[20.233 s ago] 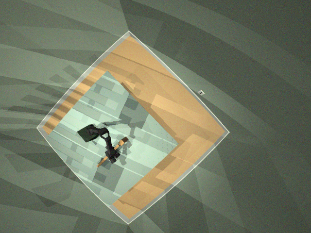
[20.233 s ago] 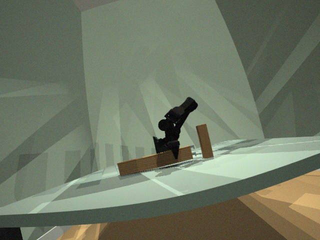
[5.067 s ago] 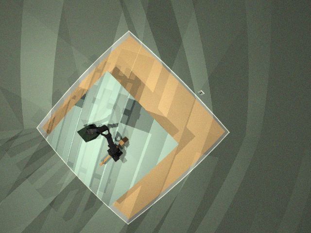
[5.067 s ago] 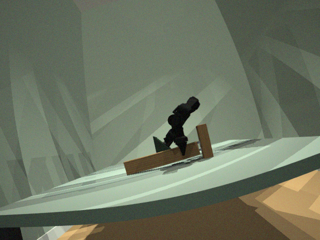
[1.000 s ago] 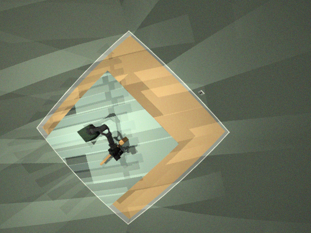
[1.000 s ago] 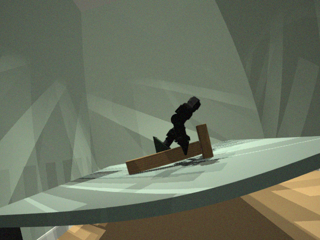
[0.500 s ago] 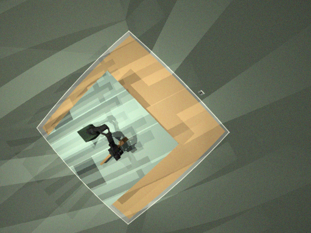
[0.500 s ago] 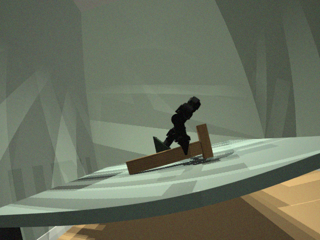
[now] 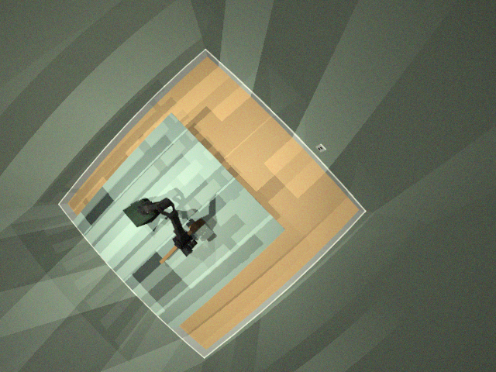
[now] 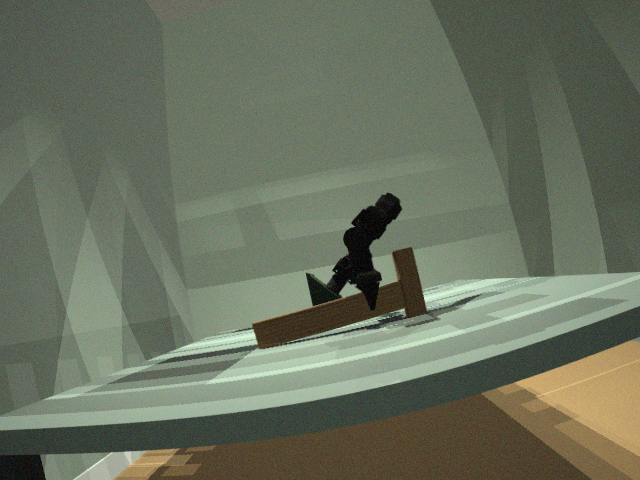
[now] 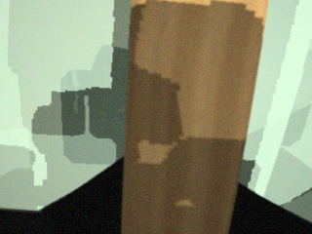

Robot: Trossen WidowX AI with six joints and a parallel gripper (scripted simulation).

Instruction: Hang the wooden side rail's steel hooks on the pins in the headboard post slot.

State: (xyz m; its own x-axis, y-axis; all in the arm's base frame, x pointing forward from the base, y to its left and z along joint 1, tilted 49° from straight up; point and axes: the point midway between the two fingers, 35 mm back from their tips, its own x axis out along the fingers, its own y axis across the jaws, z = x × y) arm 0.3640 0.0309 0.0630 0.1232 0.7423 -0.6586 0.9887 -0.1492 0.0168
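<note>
My gripper tip is 1 cm short of the headboard post, 11 cm to the right of it and 4 cm below it.
</note>
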